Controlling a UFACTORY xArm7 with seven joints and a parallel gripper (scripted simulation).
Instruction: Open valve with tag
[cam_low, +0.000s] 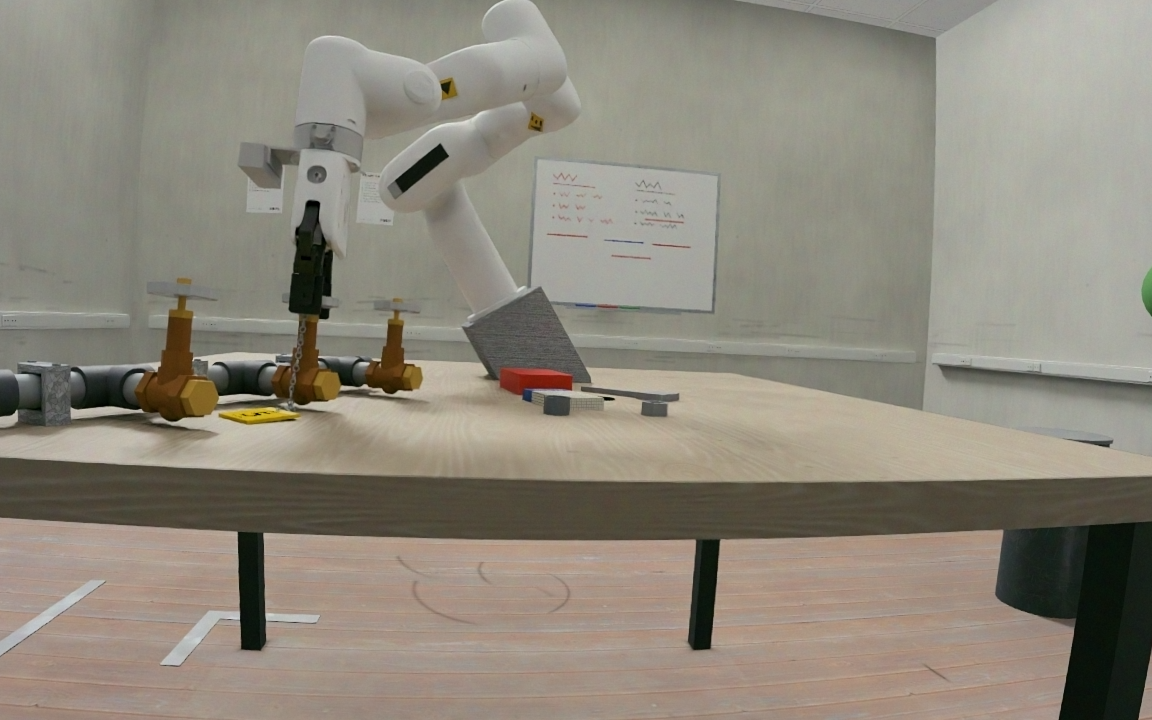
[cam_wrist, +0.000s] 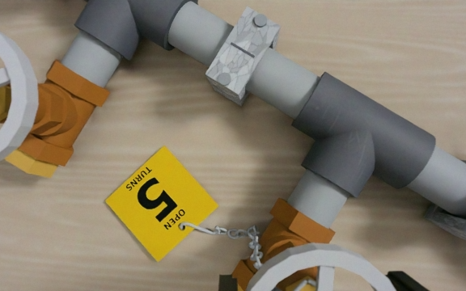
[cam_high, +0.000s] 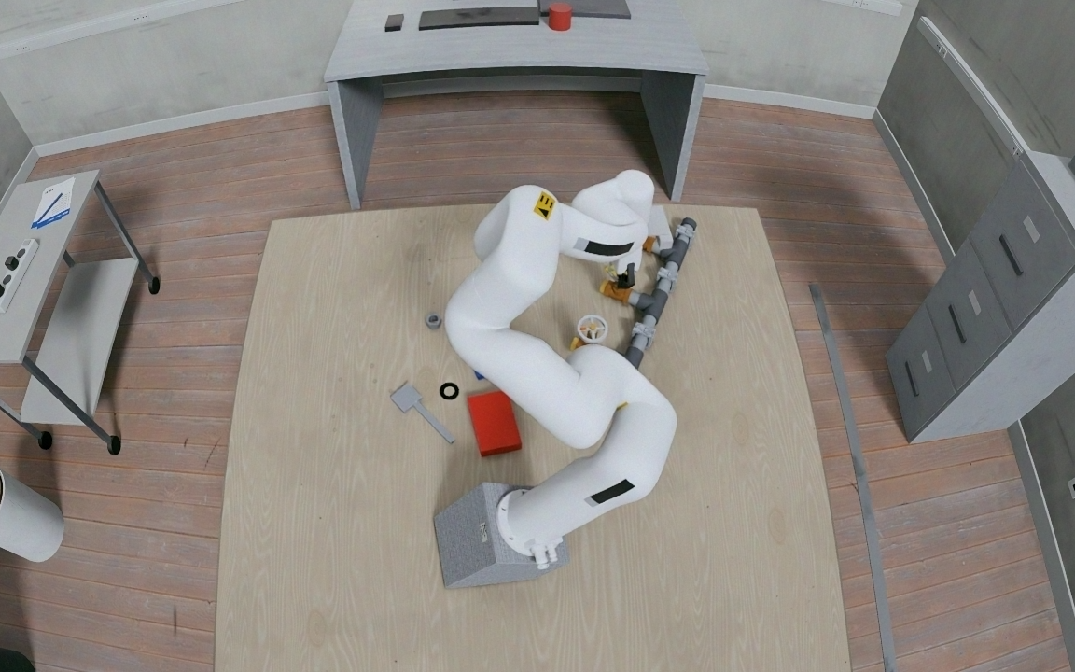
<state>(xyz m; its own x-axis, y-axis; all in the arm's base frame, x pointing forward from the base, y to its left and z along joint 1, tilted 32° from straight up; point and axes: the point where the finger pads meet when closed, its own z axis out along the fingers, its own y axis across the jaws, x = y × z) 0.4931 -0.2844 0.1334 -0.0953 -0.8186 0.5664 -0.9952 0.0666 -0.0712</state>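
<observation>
Now: hand 11 cm above the yellow tag, 8 cm short of it and 3 cm to the left of it. From my hand the other things lie so: blue-and-white box (31 cm to the left, 11 cm below, 7 cm behind); red block (32 cm to the left, 24 cm behind, 10 cm below); grey nut (40 cm to the left, 11 cm below, 3 cm ahead).
</observation>
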